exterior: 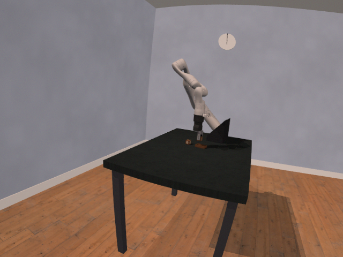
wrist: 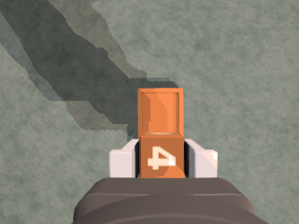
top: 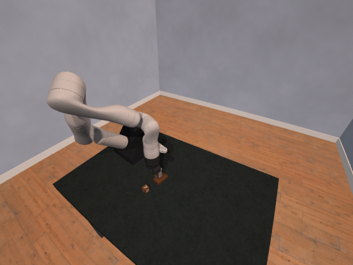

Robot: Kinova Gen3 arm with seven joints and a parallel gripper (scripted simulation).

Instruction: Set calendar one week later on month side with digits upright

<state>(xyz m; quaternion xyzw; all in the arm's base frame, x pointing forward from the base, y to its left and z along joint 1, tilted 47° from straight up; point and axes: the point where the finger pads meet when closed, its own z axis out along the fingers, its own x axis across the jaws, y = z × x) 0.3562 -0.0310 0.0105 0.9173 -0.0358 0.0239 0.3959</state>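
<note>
Right now the orange-brown tray is 6 cm below my hand and 2 cm to the left of it. Also, from my hand: orange cube: 1 cm below.
</note>
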